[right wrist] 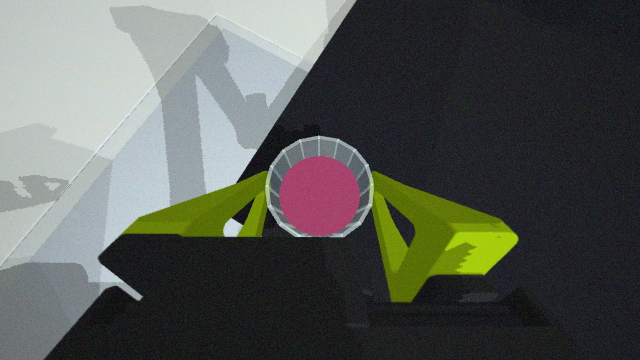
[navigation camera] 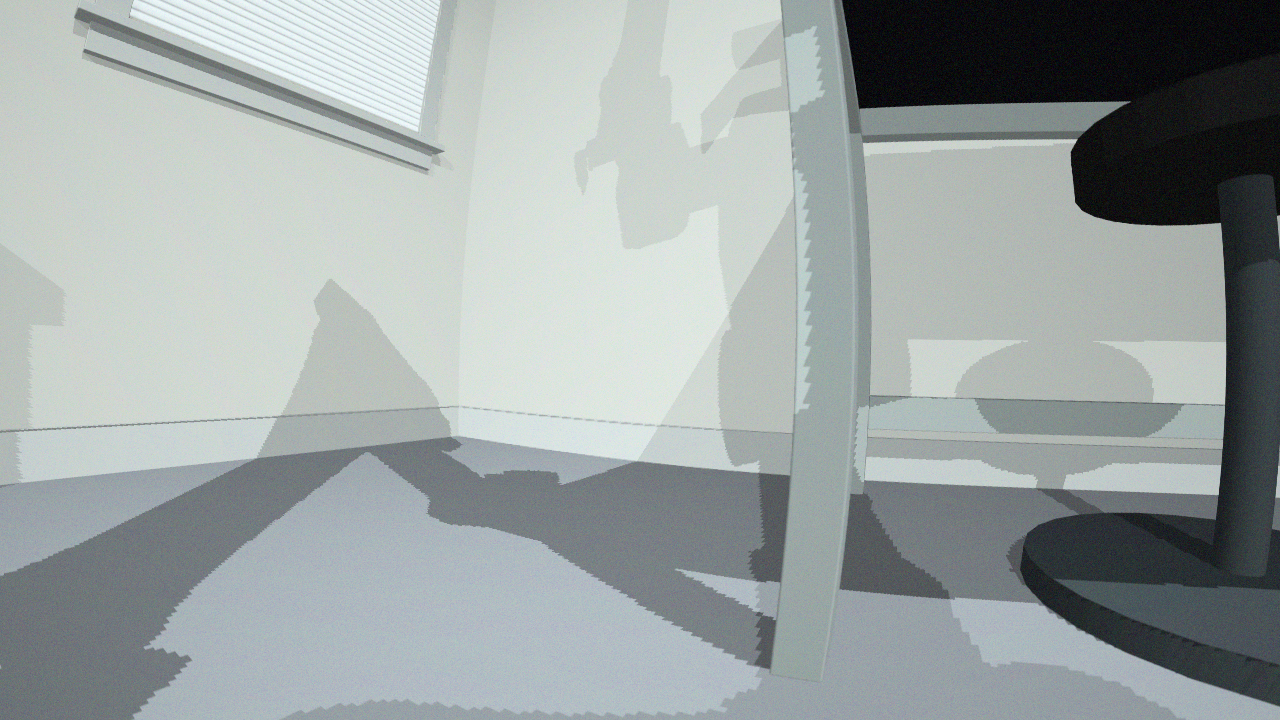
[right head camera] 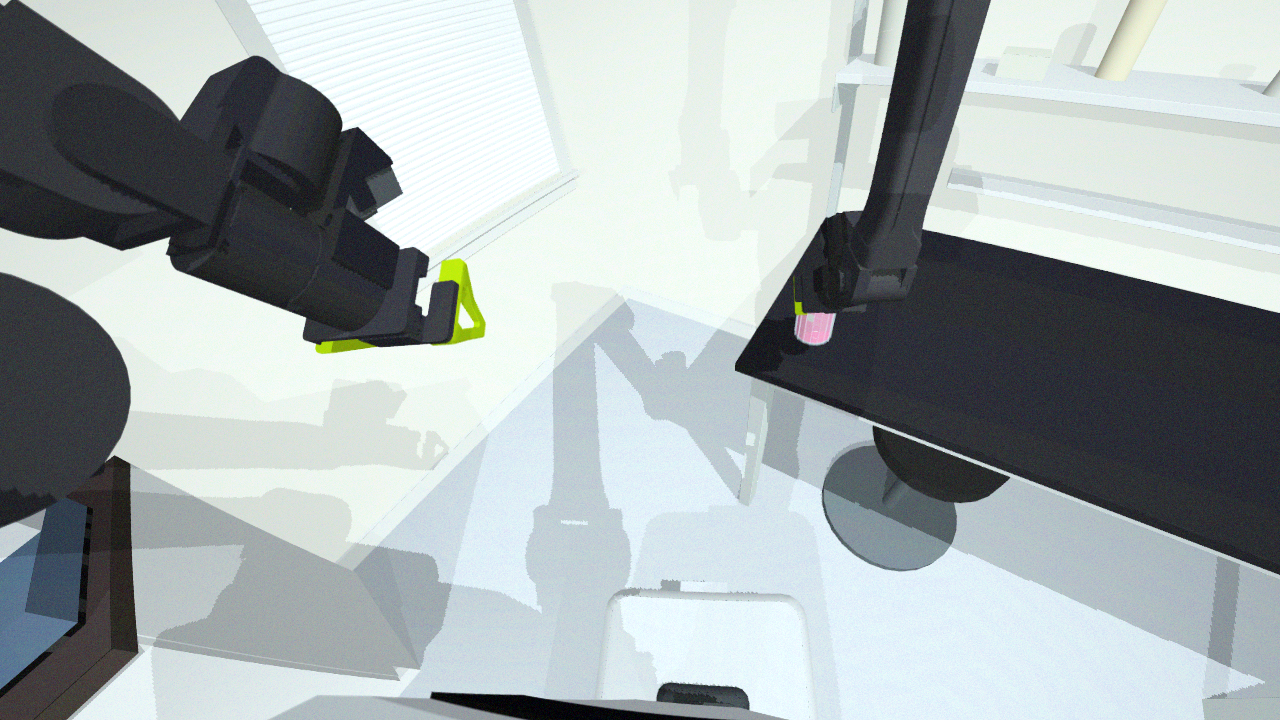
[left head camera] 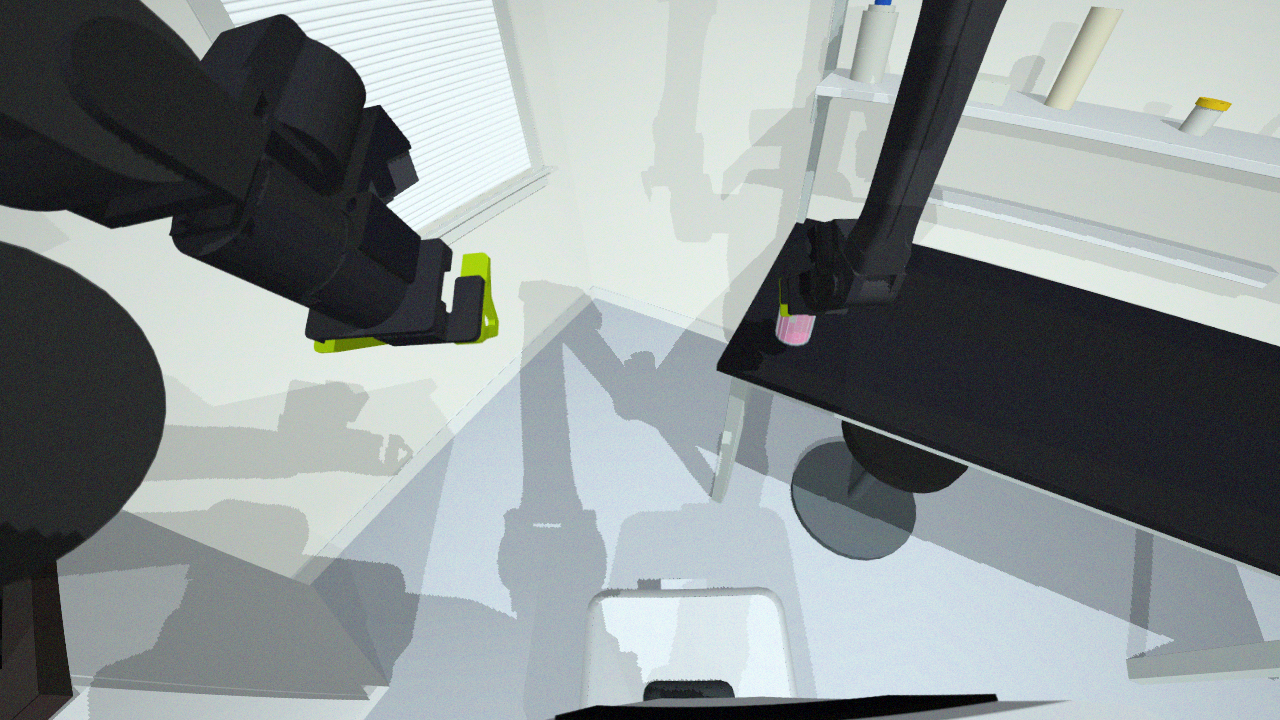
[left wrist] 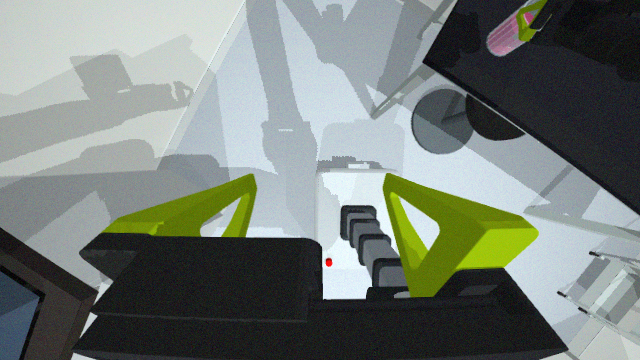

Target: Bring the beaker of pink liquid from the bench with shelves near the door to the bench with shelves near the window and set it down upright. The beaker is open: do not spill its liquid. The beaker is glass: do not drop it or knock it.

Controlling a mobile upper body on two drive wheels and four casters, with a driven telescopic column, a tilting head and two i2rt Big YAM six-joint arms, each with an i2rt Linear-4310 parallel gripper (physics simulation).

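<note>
The glass beaker of pink liquid is upright in my right gripper, with a finger on each side of its rim. The liquid is inside it. The beaker is over the left end of the black bench top; I cannot tell whether its base touches. A shelf is on the wall behind, and a window is to the left. My left gripper is open and empty, away from the bench.
On the shelf stand a white bottle, a cream cylinder and a yellow-capped jar. A stool is partly under the bench. A bench leg stands left of it. A dark round surface is at the left.
</note>
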